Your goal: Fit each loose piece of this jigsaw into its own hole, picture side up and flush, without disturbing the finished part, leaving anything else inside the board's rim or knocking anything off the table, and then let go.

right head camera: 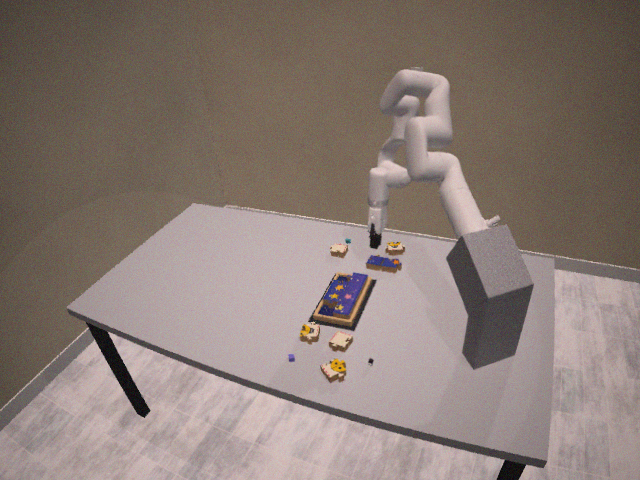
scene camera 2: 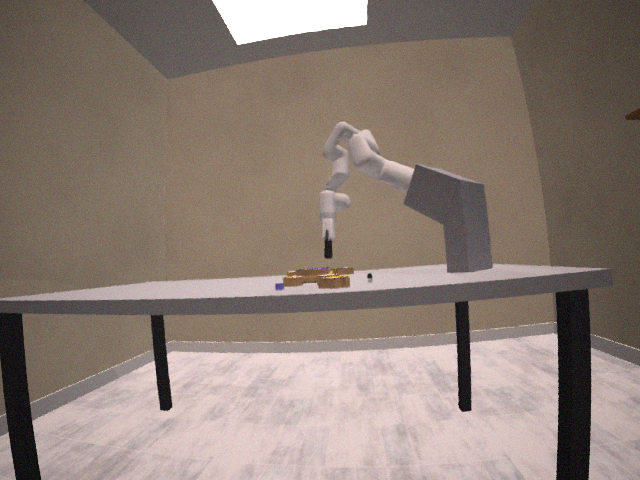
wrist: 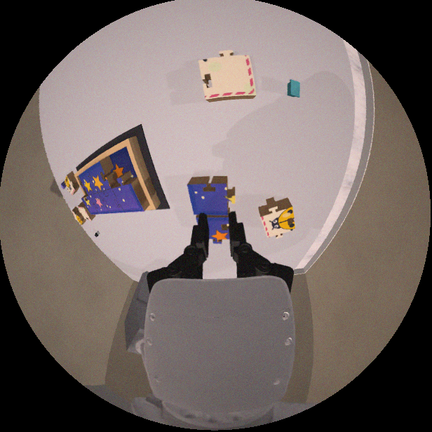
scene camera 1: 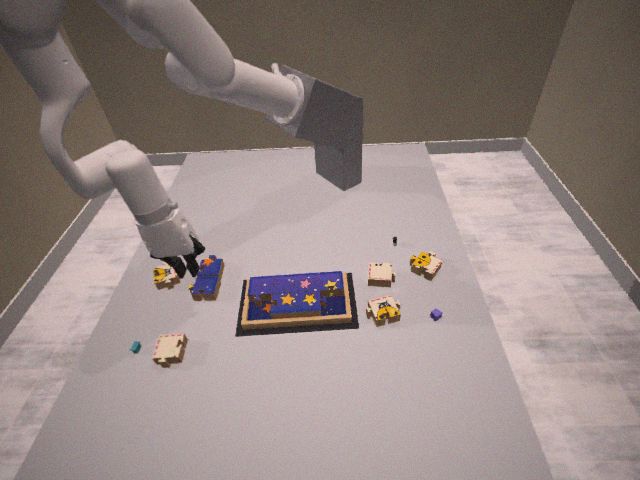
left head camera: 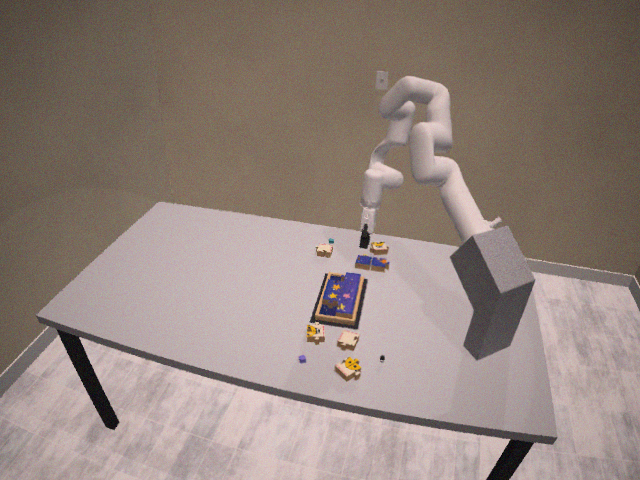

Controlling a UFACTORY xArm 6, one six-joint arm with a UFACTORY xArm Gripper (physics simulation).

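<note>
Two loose blue pieces lie side by side, picture up: one with white dots and a yellow-marked tab [scene camera 1: 205, 287] [wrist: 207, 199], one with an orange star [scene camera 1: 211, 267] [wrist: 212, 224]. The wooden-rimmed board [left head camera: 334, 319] [scene camera 1: 294, 321] [wrist: 143, 176] holds the finished starry part, with recessed gaps at its two front corners in scene camera 1. My gripper [left head camera: 364, 246] [right head camera: 374, 245] [scene camera 1: 187, 273] [scene camera 2: 328, 256] [wrist: 217, 221] is partly open and empty, raised above the table near the blue pieces. In the wrist view its fingertips partly cover the star piece's surroundings.
A ladybird piece [scene camera 1: 165, 276] [wrist: 284, 220] and a cream piece [scene camera 1: 169, 348] [wrist: 227, 76] lie near the blue pieces. Beyond the board lie another cream piece [scene camera 1: 380, 273] and two yellow-patterned pieces [scene camera 1: 385, 310] [scene camera 1: 425, 264]. Teal [scene camera 1: 135, 346], purple [scene camera 1: 436, 314] and black [scene camera 1: 394, 240] bits lie around.
</note>
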